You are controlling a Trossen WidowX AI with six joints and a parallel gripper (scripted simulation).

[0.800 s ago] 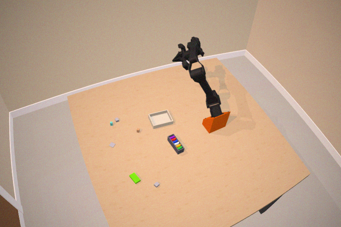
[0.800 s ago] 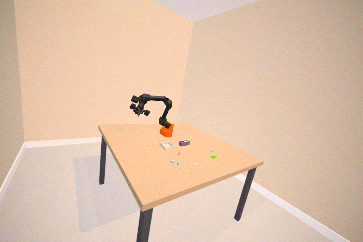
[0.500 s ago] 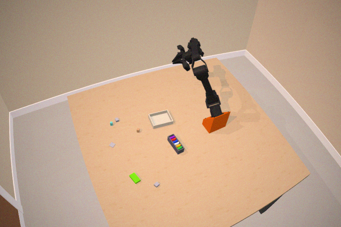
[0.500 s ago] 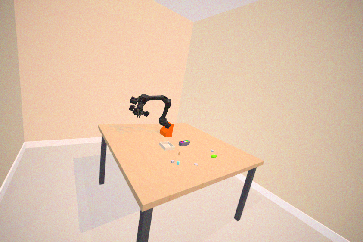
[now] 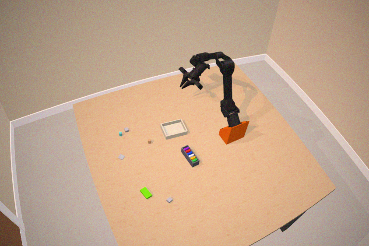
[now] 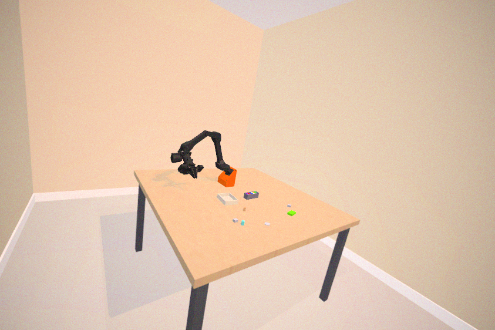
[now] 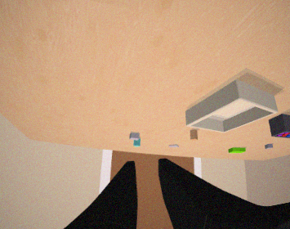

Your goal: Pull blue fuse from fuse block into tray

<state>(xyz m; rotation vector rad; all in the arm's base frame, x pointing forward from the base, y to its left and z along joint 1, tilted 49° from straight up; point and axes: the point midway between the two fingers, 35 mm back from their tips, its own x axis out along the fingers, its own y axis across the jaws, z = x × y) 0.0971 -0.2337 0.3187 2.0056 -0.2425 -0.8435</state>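
My gripper tip is 18 cm short of the blue fuse, 38 cm to the right of it and 11 cm above it. Also, from my gripper tip: white tray 15 cm ahead, 18 cm to the left, 13 cm below.
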